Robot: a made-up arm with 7 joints. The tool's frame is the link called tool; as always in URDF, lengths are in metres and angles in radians. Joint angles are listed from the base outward. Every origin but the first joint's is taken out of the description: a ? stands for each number. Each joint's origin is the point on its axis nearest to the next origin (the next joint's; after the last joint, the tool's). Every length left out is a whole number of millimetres.
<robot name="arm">
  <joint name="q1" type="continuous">
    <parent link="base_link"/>
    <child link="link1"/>
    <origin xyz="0.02 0.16 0.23" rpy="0 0 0"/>
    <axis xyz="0 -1 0"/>
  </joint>
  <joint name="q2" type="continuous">
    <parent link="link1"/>
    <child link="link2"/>
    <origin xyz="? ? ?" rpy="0 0 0"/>
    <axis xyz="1 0 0"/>
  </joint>
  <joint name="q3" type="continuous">
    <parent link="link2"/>
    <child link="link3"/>
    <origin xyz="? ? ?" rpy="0 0 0"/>
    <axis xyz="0 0 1"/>
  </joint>
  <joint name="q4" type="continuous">
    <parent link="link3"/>
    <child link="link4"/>
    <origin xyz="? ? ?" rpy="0 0 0"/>
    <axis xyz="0 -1 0"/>
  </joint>
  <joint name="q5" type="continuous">
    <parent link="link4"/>
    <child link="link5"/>
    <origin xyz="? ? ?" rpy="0 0 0"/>
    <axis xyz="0 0 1"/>
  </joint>
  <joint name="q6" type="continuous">
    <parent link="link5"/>
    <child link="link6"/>
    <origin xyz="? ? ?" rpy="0 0 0"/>
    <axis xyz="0 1 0"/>
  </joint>
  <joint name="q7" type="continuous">
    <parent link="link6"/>
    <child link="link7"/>
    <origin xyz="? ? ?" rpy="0 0 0"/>
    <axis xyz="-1 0 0"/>
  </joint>
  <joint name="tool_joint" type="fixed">
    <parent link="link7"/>
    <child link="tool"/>
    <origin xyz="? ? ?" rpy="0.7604 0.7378 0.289"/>
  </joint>
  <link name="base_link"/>
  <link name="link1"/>
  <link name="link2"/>
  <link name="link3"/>
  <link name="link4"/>
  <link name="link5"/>
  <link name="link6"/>
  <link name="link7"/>
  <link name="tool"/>
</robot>
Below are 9 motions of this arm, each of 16 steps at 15 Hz.
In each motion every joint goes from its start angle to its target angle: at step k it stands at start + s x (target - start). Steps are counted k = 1, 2, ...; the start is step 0. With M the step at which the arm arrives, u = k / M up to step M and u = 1 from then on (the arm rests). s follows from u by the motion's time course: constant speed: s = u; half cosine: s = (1 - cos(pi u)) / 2; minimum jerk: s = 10 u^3 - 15 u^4 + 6 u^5.
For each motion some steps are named. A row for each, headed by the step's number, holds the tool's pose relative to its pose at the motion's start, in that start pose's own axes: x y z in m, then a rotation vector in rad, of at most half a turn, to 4 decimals.
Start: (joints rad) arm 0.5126 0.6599 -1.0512 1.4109 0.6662 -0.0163 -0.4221
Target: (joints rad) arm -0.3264 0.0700 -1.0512 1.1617 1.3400 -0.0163 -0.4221
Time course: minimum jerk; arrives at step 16
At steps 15, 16:
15: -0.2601 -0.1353 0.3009 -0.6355 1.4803 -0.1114
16: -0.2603 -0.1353 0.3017 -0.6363 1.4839 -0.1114

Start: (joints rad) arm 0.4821 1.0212 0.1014 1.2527 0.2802 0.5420 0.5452
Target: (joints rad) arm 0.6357 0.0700 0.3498 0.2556 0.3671 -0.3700 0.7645
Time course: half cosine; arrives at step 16
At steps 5, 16:
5: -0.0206 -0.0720 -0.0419 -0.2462 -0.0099 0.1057
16: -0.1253 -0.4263 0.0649 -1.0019 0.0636 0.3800

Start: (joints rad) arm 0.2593 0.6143 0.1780 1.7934 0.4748 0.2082 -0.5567
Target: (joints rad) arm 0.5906 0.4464 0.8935 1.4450 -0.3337 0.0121 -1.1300
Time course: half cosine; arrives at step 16
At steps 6, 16:
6: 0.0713 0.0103 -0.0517 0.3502 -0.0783 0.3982
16: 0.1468 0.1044 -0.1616 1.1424 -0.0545 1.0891

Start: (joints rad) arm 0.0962 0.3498 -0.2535 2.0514 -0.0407 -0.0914 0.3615
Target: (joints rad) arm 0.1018 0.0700 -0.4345 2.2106 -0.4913 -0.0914 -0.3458
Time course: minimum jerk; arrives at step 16
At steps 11, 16:
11: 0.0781 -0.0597 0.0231 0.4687 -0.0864 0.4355
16: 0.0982 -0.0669 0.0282 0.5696 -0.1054 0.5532

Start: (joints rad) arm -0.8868 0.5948 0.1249 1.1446 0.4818 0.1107 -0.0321
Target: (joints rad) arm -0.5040 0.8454 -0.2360 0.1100 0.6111 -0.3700 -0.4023
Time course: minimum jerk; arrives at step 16
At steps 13, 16:
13: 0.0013 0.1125 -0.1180 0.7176 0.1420 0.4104
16: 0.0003 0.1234 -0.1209 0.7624 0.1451 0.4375

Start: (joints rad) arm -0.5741 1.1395 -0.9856 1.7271 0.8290 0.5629 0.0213
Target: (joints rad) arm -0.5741 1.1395 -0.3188 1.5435 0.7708 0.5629 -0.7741
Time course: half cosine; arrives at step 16
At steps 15, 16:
15: 0.0594 0.1673 -0.0011 0.6392 0.2853 1.2084
16: 0.0594 0.1692 -0.0011 0.6439 0.2901 1.2201

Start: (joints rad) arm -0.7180 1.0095 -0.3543 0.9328 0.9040 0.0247 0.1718
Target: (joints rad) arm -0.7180 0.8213 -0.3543 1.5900 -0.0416 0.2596 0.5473
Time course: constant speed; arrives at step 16
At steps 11, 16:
11: 0.0266 -0.0614 0.0787 0.0314 -0.4799 -0.6276
16: 0.0381 -0.0773 0.1301 0.1386 -0.6977 -0.8021

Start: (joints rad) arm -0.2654 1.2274 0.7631 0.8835 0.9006 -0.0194 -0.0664
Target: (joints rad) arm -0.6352 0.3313 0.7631 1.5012 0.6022 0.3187 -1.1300
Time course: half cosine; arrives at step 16
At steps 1, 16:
1: -0.0036 -0.0005 -0.0007 0.0078 0.0080 -0.0004
16: -0.3314 0.0552 0.0284 1.0404 0.5097 -0.0128

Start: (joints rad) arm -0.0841 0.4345 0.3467 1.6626 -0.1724 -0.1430 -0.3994
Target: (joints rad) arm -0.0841 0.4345 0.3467 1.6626 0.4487 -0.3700 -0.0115
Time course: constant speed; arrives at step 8
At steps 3, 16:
3: 0.0009 -0.0026 0.0138 -0.2378 0.0947 0.0669
16: 0.0066 -0.0052 0.0338 -0.6001 0.1959 0.2447

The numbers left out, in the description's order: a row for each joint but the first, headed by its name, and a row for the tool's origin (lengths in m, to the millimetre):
q2: 0.02 0 -0.02
q3: 0 -0.01 -0.26
q4: 0.02 -0.01 0
q5: -0.01 0 -0.27
q6: -0.03 0 0
q7: -0.03 0 -0.01
tool: 0 -0.03 0.03

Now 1 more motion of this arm.
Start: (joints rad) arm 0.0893 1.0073 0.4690 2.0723 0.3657 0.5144 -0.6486
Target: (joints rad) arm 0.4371 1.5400 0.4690 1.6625 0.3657 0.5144 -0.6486
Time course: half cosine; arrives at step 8
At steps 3, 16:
3: 0.0555 -0.0031 -0.0357 0.1190 -0.0820 0.0602
16: 0.1995 0.0476 -0.1037 0.4372 -0.2022 0.2510

